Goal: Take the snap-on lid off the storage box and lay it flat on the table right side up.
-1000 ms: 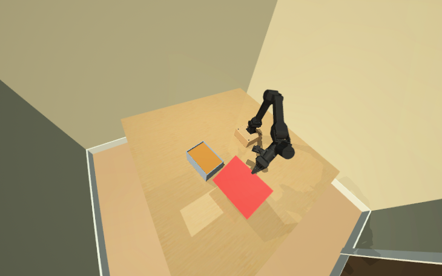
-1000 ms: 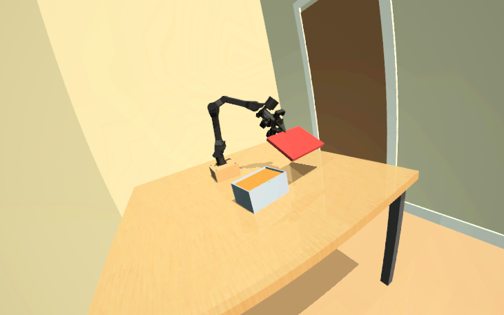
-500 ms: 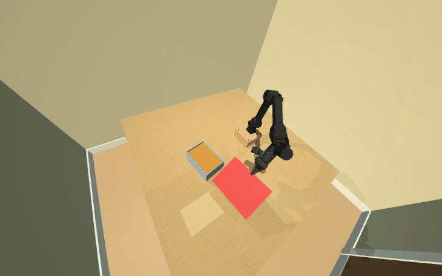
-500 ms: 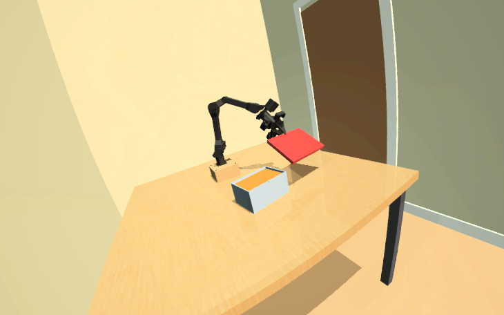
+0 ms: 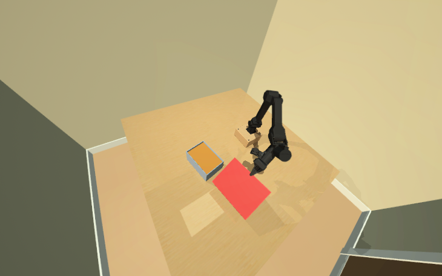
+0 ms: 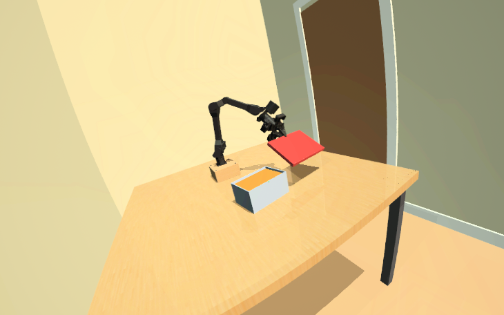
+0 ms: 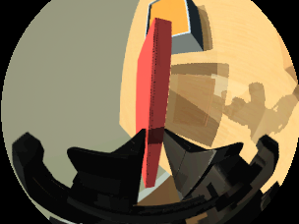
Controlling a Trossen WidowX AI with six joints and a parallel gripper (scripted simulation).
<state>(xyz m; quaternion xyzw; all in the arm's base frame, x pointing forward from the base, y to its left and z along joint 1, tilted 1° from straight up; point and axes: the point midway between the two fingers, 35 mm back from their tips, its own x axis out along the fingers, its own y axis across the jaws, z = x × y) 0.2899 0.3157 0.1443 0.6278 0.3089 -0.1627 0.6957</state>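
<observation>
Now: gripper tip 7 cm short of the red lid, 4 cm above it and 2 cm to the right of it. Also, from my gripper tip: grey storage box: 25 cm to the right, 15 cm below, 14 cm ahead.
</observation>
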